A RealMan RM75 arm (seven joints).
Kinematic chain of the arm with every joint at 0, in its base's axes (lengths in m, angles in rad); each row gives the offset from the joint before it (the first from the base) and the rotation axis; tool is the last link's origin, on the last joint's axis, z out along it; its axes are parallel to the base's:
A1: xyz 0 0 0.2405 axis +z
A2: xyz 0 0 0 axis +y
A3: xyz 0 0 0.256 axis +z
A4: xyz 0 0 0 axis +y
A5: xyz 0 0 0.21 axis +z
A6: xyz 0 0 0 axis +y
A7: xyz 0 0 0.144 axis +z
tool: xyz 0 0 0
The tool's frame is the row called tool.
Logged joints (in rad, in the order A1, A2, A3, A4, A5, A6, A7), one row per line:
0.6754, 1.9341, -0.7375, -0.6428, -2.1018, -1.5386, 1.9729
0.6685, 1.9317, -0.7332, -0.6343, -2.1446, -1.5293, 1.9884
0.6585, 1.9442, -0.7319, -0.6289, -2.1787, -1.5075, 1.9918
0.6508, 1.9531, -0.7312, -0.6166, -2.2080, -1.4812, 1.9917
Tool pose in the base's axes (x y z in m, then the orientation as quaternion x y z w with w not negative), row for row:
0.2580, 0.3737, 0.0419, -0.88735, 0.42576, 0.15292, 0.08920
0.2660, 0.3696, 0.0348, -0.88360, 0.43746, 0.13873, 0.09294
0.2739, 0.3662, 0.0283, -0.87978, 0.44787, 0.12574, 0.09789
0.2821, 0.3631, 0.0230, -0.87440, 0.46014, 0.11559, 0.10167
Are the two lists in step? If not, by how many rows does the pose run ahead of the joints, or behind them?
The pose runs 1 row ahead of the joints: the pose in row i belongs to the joints in row i + 1.
